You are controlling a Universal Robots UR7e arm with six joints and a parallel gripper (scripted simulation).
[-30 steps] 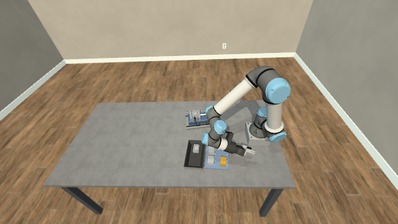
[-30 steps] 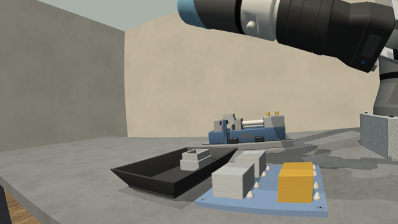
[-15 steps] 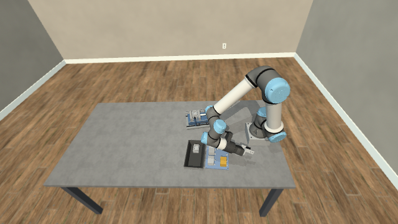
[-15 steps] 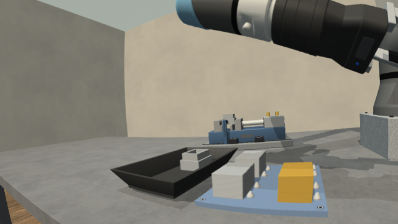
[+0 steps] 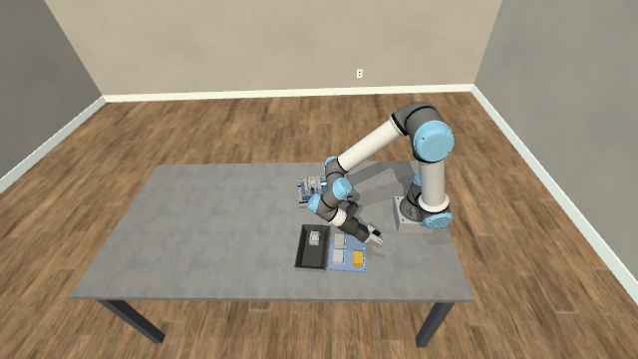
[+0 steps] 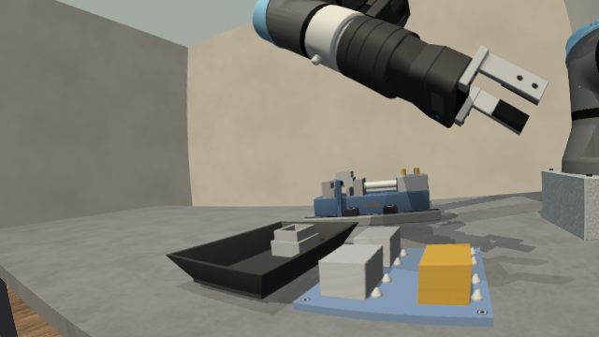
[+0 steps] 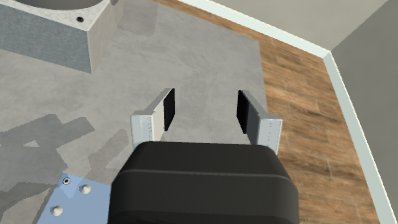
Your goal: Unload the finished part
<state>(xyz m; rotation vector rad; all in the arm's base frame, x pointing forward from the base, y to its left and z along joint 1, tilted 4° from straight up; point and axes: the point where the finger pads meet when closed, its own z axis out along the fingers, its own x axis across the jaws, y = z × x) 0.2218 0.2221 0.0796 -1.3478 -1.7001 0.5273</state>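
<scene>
The screw rod lies 22 cm ahead of my hand, 42 cm to the right of it and 9 cm below it. From my hand the other things lie so: grey cylinder body: 15 cm ahead, 43 cm to the right, 9 cm below; then blue fixture plate: 12 cm ahead, 3 cm to the right, 17 cm below; then orange block: 8 cm ahead, 2 cm to the left, 15 cm below.
</scene>
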